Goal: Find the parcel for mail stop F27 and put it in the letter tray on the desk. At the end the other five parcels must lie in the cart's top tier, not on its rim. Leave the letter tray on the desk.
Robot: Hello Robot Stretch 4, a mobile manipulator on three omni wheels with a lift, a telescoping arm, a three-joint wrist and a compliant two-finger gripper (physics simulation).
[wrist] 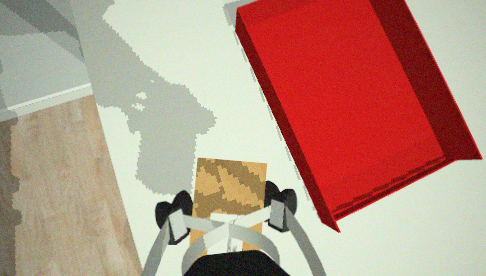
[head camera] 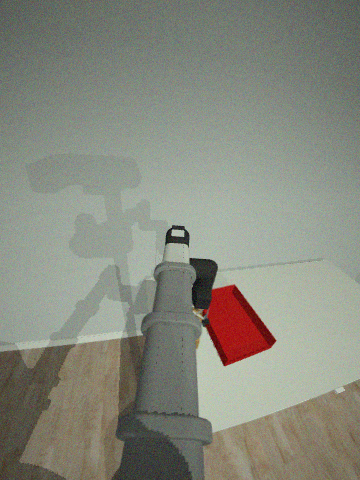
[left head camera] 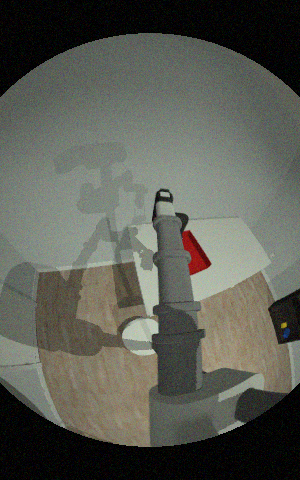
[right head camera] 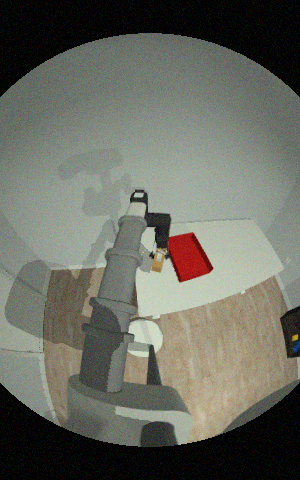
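Pixels of known places: gripper, fingertip midpoint: (wrist: 226,202) (right head camera: 159,257); robot's base at its link origin: (left head camera: 142,335) (right head camera: 142,336).
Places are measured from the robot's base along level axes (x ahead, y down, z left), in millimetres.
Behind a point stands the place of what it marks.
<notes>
My gripper (wrist: 226,202) @(x 500, y -887, z -87 mm) (right head camera: 160,254) @(x 500, y -887, z -87 mm) is shut on a tan parcel (wrist: 230,182) @(x 521, y -937, z -91 mm) (right head camera: 158,264) @(x 424, y -936, z -85 mm) with a white label, whose print I cannot read. The parcel is held above the white desk (wrist: 400,240) @(x 383, y -693, z -375 mm) (right head camera: 240,255) @(x 678, y -692, z -836 mm) (head camera: 300,310) @(x 734, y -692, z -752 mm) (left head camera: 232,255) @(x 630, y -693, z -812 mm), to the left of the letter tray. The red letter tray (wrist: 345,95) @(x 637, y -695, z -304 mm) (head camera: 240,327) @(x 613, y -695, z -356 mm) (right head camera: 190,257) @(x 635, y -695, z -336 mm) (left head camera: 198,255) @(x 626, y -695, z -424 mm) lies on the desk, open at the top. In the head camera view the arm hides most of the gripper and parcel.
A dark box-like thing (left head camera: 289,315) @(x -341, y -217, z -2456 mm) (right head camera: 294,322) @(x -208, y -85, z -2421 mm) with yellow and blue items stands at the right edge. A round white object (left head camera: 139,336) @(x 0, y -187, z 33 mm) (right head camera: 145,338) @(x -1, y -187, z -39 mm) is on the floor in front of the desk. A wall rises behind the desk. The arm (head camera: 170,360) @(x 189, y -1307, z -1 mm) reaches over the desk's left part.
</notes>
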